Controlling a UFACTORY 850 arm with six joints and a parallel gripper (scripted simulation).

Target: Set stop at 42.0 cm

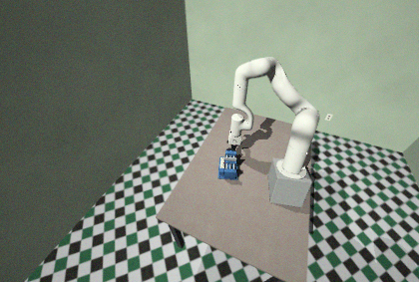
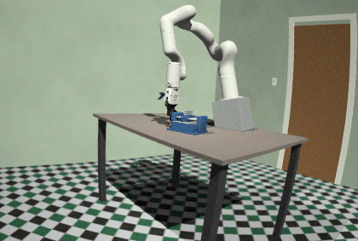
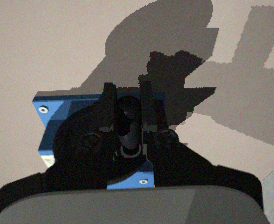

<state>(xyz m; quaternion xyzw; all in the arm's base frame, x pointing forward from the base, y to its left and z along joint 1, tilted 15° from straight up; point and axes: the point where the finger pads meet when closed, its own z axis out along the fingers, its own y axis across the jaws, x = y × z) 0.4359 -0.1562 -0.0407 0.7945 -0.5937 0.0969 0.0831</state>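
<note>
Now: the stop block 150 mm to the left of my hand and 10 mm behind it.
</note>
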